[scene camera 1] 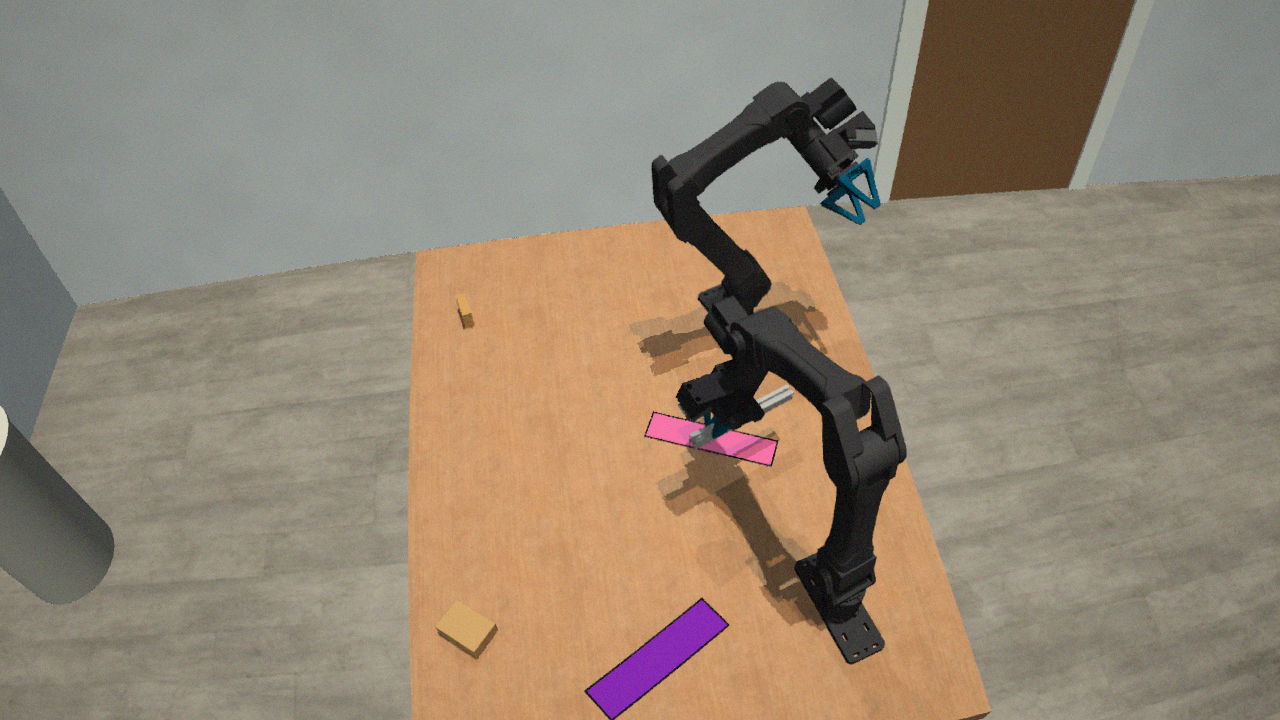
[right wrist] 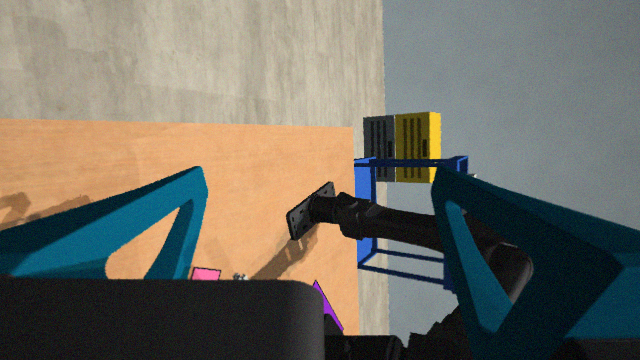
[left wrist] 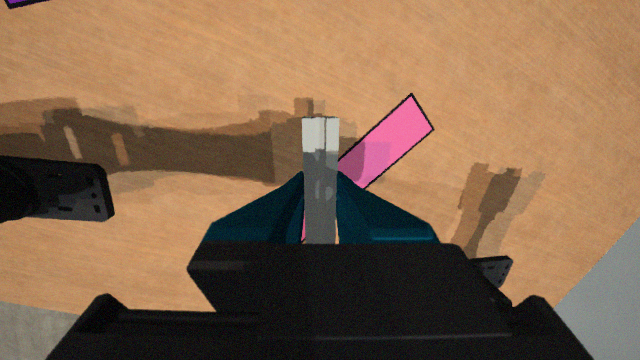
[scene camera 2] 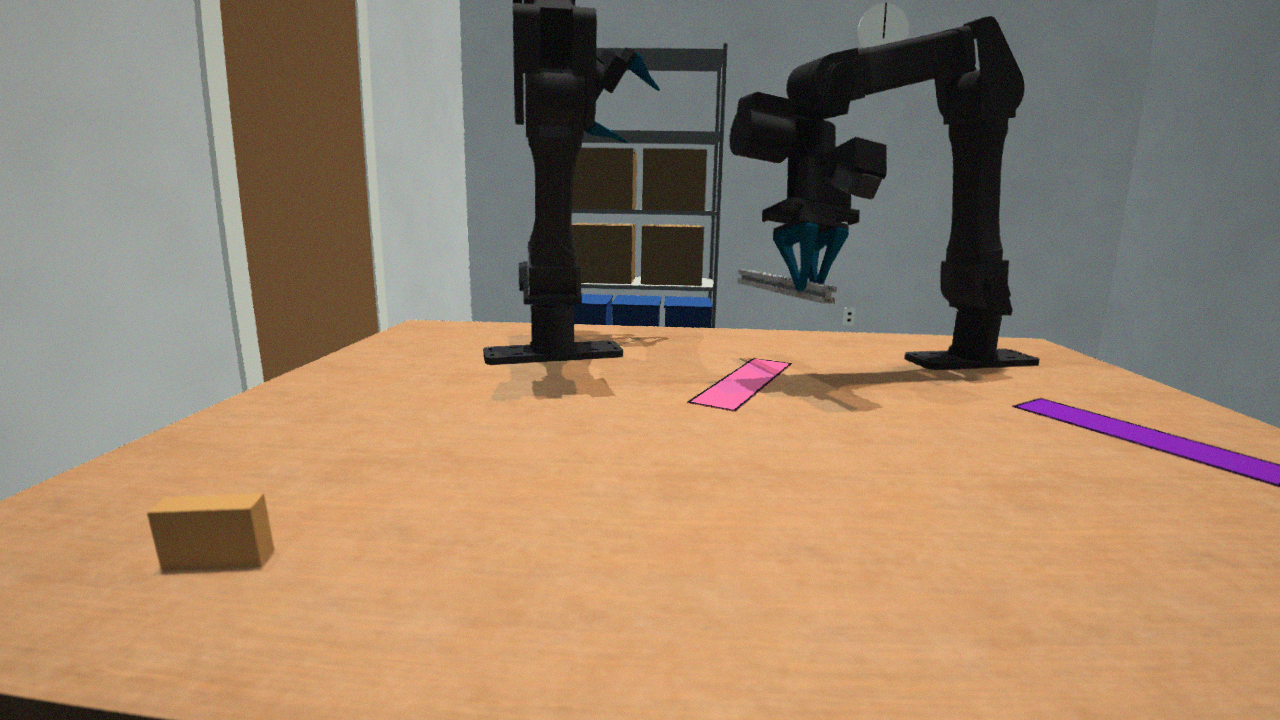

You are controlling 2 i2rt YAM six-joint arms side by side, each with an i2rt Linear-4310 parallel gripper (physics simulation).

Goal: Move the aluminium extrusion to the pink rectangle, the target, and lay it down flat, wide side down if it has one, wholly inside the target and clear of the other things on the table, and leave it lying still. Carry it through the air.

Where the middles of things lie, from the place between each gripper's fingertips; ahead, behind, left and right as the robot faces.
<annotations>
Right now my left hand is 60 mm past the aluminium extrusion (scene camera 2: 821, 293) and 20 mm to the left of it. Round my left hand: small tan block (scene camera 2: 211, 531) (470 mm to the right, 390 mm ahead, 100 mm below); pink rectangle (scene camera 1: 752, 448) (120 mm below, 70 mm to the right, 20 mm behind).
Now: the aluminium extrusion 26 cm ahead of my right hand, 18 cm to the left of it and 24 cm below it. Round my right hand: small tan block (72 cm ahead, 26 cm to the right, 34 cm below); then pink rectangle (30 cm ahead, 14 cm to the left, 36 cm below).
</annotations>
